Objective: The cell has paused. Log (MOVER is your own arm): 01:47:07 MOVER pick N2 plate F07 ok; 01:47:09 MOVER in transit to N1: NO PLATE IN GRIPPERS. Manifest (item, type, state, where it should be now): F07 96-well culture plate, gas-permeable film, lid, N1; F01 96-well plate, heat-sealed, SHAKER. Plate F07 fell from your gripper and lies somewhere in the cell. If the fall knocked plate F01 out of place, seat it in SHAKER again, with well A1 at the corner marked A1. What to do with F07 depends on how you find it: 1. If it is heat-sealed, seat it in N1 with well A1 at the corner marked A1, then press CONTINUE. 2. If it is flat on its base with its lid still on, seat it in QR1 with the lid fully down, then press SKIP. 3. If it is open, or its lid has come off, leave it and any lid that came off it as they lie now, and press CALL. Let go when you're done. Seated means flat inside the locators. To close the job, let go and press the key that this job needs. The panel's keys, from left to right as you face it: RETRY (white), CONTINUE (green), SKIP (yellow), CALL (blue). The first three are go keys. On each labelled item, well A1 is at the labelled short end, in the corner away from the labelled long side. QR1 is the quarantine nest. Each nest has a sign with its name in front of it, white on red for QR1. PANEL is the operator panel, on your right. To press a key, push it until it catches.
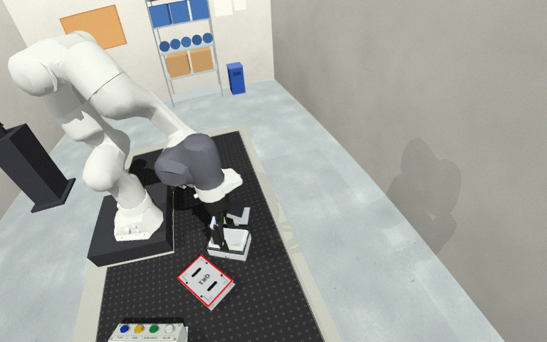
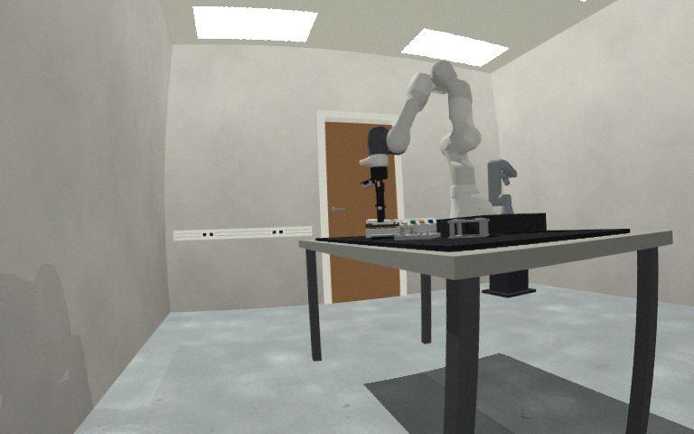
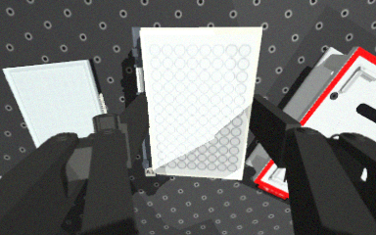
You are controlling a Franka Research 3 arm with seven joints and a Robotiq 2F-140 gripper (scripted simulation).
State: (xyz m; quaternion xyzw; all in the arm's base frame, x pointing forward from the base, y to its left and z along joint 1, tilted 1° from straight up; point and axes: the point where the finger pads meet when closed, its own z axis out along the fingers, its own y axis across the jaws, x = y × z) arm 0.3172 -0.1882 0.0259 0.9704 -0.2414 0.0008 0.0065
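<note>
Right now the white 96-well plate is 2 cm below my hand. Round my hand: pale flat rectangular piece: 15 cm to the left, 8 cm below, 4 cm ahead; then white retry key: 26 cm to the right, 24 cm behind, 3 cm below; then green continue key: 29 cm behind, 25 cm to the right, 3 cm below.
</note>
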